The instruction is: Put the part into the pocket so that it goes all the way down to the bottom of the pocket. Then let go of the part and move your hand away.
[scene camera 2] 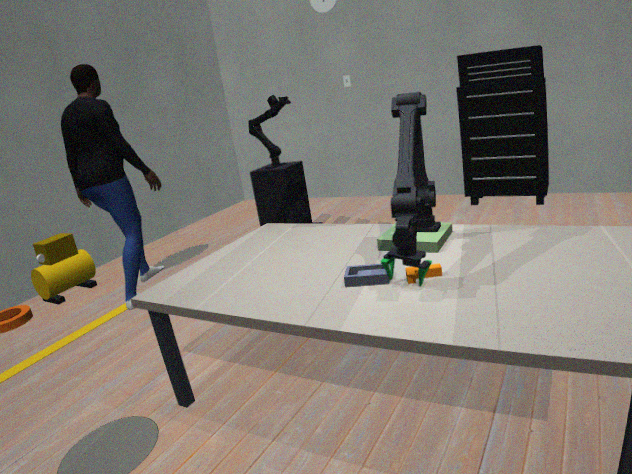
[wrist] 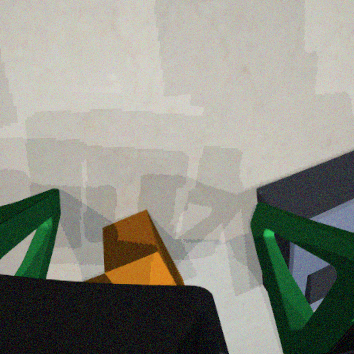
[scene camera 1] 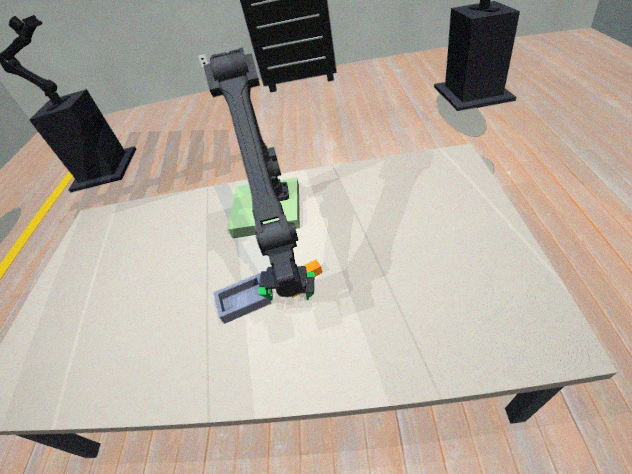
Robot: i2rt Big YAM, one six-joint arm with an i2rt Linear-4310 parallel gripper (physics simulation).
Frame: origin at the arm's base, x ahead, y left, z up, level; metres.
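Seen in the pictures: gripper, fingertip midpoint: (scene camera 2: 405,282) (wrist: 161,207) (scene camera 1: 289,298); arm's base, link origin: (scene camera 2: 424,228).
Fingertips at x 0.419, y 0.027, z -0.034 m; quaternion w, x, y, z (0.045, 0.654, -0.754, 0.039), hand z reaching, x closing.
Note:
Pixels of each thing's middle, then the offset from my fingertips to it.
- orange part, body centre: (wrist: 77,303) (scene camera 1: 304,278) (scene camera 2: 424,273) 0.051 m back, 0.048 m left, 0.008 m up
- blue-grey block with the rectangular pocket, body centre: (scene camera 1: 242,297) (scene camera 2: 367,274) 0.025 m back, 0.132 m right, 0.012 m up
The orange part (scene camera 1: 313,267) (scene camera 2: 434,270) (wrist: 137,271) lies on the table beside the pocket block, partly hidden by the gripper in each view. It looks stepped or L-shaped. The blue-grey block with the rectangular pocket (scene camera 1: 246,310) (scene camera 2: 365,280) (wrist: 301,192) lies at its left in the scene views; its visible pocket floor is bare. My gripper (scene camera 1: 287,294) (scene camera 2: 405,281) (wrist: 161,207) is open and empty, low above the table. One green finger is at the block's right end and overlaps it in the views; the other is on the part's side. Whether either finger touches anything cannot be told.
A light green slab (scene camera 1: 242,210) (scene camera 2: 439,238) lies under the arm's base at the back of the table. The arm reaches forward over it. A person (scene camera 2: 99,142) stands on the floor left of the table. A black drawer cabinet (scene camera 1: 293,38) (scene camera 2: 502,125) stands behind.

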